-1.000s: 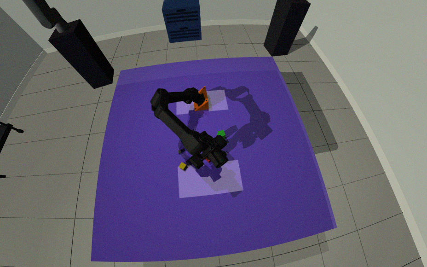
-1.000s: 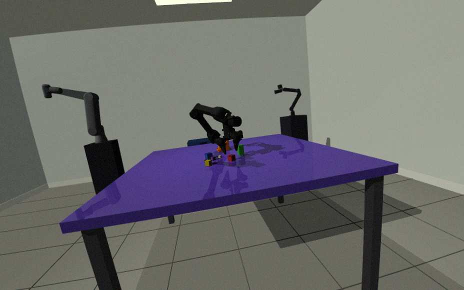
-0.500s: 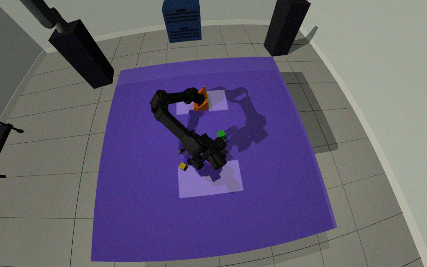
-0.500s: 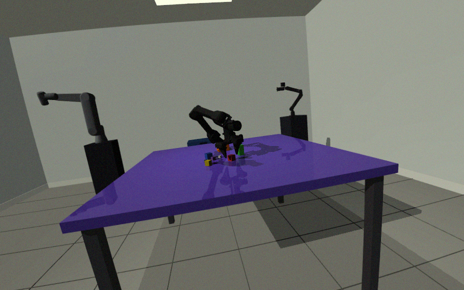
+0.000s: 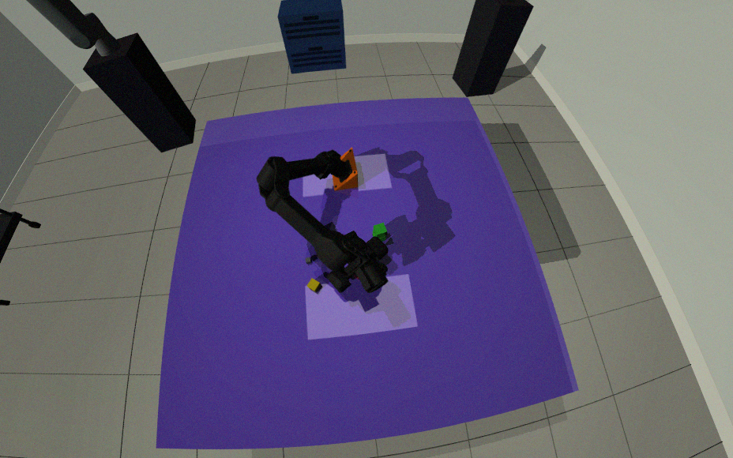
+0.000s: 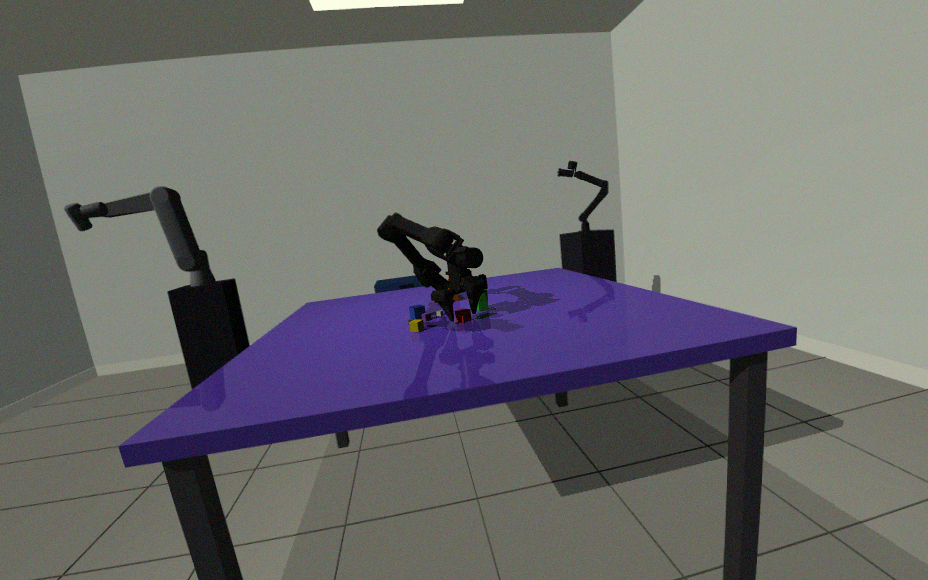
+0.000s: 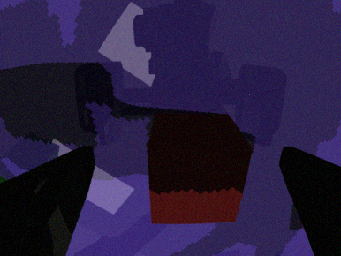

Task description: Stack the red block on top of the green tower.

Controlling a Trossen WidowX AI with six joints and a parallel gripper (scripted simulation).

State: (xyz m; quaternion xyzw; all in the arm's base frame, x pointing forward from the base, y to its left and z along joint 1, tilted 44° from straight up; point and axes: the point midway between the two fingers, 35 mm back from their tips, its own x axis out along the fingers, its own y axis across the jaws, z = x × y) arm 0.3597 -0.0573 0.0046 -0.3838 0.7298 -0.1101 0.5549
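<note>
Now: the yellow block 15 cm to the right of my gripper tip, 1 cm ahead of it and 1 cm above it. The rest, counted from my gripper tip: red block: 1 cm above; then blue block: 15 cm behind, 11 cm to the right, 1 cm above.
</note>
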